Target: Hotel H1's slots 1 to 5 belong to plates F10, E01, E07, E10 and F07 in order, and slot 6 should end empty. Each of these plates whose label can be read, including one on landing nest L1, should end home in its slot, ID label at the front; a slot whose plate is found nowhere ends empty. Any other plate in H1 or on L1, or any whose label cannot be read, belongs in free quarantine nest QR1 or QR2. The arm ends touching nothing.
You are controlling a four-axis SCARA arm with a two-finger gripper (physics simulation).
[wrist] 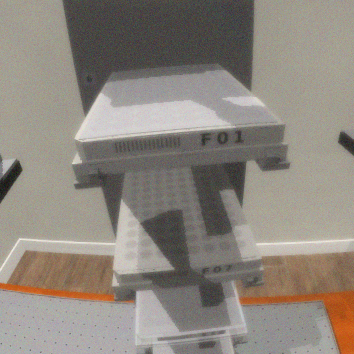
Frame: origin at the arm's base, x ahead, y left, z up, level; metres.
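Seen in the pictures: gripper, fingertip midpoint: (pixel 182 129).
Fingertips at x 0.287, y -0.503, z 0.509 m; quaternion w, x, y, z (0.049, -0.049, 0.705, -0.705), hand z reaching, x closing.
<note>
Pixels of each thing's top centre, then the offset from my fingertips to it. Level surfaces: height alone.
- white plate F01, top centre: (pixel 169 86) dx +0.009, dy -0.054, dz +0.003 m
- Plate F07, top centre: (pixel 177 197) dx +0.009, dy -0.054, dz -0.076 m
- lidded white plate, top centre: (pixel 182 267) dx +0.009, dy -0.054, dz -0.154 m
- light perforated deck, surface height: dz -0.496 m
My gripper (pixel 182 129) is open and empty. Its dark fingertips show at the left and right edges, wide apart on either side of the top plate, which is nearer the middle of the view. Hotel H1 has a dark grey back panel (pixel 160 30). The white plate F01 (pixel 180 112) lies on its topmost visible shelf, with barcode and label facing me. Plate F07 (pixel 185 230), with round wells, lies on the shelf below, label at the front. A lidded white plate (pixel 155 312) lies lower; its label is unreadable. Part of another plate shows at the bottom edge. L1, QR1 and QR2 do not show.
A light perforated deck (pixel 60 320) with an orange border (pixel 342 320) lies below, on both sides of the hotel. A pale wall (pixel 300 65) and a strip of wooden floor (pixel 65 272) are behind. Shadows fall across the plates.
</note>
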